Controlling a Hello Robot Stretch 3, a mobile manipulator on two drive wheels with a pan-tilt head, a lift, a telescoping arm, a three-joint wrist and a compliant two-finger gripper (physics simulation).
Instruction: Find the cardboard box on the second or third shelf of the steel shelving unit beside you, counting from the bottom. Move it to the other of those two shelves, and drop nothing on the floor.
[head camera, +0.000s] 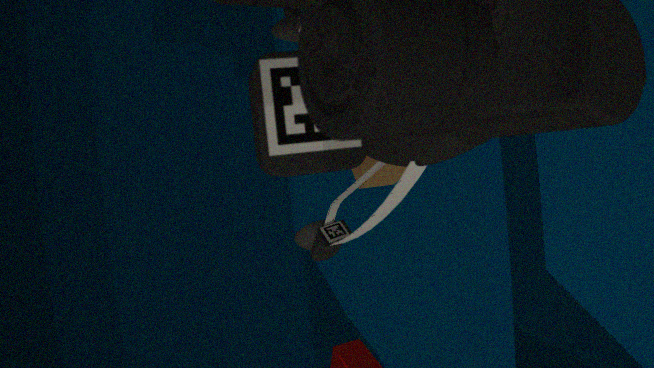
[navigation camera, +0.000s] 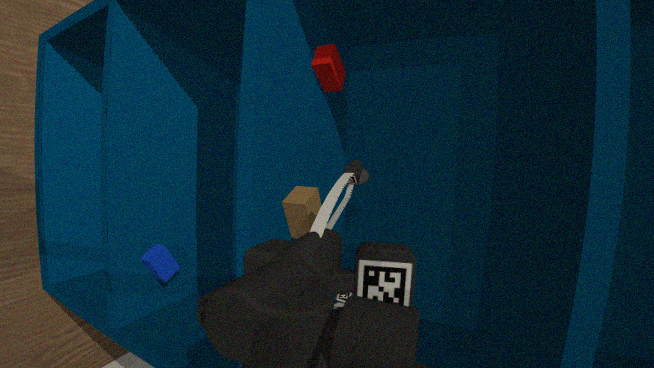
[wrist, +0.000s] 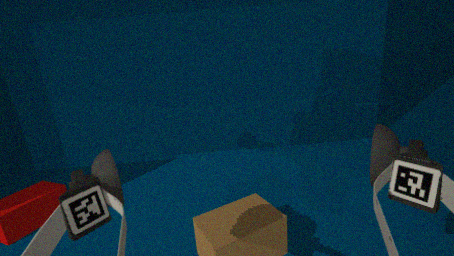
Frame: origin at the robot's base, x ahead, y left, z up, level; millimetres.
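Seen in the pictures: gripper, fingertip midpoint: (navigation camera: 355, 231).
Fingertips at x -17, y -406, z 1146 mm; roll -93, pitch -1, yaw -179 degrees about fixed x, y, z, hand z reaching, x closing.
Observation:
Offsets run from my fingertips to a thing's middle. "*": to the spot under its first point. Level surfaces: height alone.
The cardboard box {8 mm ahead, 77 mm right, 130 mm down} (head camera: 377, 176) (navigation camera: 300, 210) (wrist: 240, 232) is a tan block. It rests on the blue shelving unit {* 118 mm ahead, 14 mm left, 155 mm down} (head camera: 450, 240) (navigation camera: 280, 120) (wrist: 330, 185), on what looks like the third board from the floor in the navigation view. My gripper (head camera: 316, 242) (navigation camera: 358, 172) (wrist: 241, 158) is open and empty, with its fingers wide apart. Its fingertips are above and beyond the box, which shows low between the fingers in the wrist view. A fingertip's shadow lies on the box. The wrist hides part of the box in the head view.
A red box {342 mm ahead, 163 mm right, 132 mm down} (head camera: 356, 354) (navigation camera: 329, 70) (wrist: 30, 210) is on the same board, farther along, beside the left finger in the wrist view. A blue box {193 mm back, 80 mm right, 590 mm down} (navigation camera: 160, 263) lies on the board below. The unit's back panel (wrist: 200, 90) rises behind. Wooden floor {1145 mm down} (navigation camera: 17, 165) shows at the left.

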